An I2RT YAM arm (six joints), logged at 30 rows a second.
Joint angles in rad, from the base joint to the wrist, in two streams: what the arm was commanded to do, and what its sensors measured. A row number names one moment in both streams.
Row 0, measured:
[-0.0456, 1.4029, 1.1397, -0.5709, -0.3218, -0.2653]
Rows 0 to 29, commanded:
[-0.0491, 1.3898, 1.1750, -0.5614, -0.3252, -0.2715]
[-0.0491, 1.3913, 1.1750, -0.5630, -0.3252, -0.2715]
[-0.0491, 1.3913, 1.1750, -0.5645, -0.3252, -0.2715]
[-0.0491, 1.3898, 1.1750, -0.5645, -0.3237, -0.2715]
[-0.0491, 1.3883, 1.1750, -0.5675, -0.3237, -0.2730]
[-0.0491, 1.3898, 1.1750, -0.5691, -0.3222, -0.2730]
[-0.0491, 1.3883, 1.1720, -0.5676, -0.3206, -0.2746]
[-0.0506, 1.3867, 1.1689, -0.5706, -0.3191, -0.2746]
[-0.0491, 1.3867, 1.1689, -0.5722, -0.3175, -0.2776]
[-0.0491, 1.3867, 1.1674, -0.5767, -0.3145, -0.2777]
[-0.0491, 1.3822, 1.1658, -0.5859, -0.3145, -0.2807]
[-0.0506, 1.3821, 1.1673, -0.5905, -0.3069, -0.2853]
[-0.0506, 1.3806, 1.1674, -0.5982, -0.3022, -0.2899]
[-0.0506, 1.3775, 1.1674, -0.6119, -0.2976, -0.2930]
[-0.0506, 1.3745, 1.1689, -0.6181, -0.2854, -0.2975]
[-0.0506, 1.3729, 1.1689, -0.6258, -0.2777, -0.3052]
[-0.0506, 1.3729, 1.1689, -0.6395, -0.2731, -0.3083]
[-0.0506, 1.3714, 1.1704, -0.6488, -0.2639, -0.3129]
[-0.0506, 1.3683, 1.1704, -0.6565, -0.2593, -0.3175]
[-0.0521, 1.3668, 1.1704, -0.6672, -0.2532, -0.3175]
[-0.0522, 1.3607, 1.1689, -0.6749, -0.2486, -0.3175]
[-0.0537, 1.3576, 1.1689, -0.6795, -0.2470, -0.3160]
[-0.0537, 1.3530, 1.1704, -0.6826, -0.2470, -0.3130]
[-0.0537, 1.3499, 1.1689, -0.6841, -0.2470, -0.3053]
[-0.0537, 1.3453, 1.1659, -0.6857, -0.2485, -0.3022]
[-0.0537, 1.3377, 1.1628, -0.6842, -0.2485, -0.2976]
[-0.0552, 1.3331, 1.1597, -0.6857, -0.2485, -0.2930]
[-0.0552, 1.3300, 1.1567, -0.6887, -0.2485, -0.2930]
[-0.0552, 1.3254, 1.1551, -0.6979, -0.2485, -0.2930]
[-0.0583, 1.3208, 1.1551, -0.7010, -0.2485, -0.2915]
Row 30, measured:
[-0.0502, 1.3720, 1.1397, -0.6834, -0.2642, -0.2920]
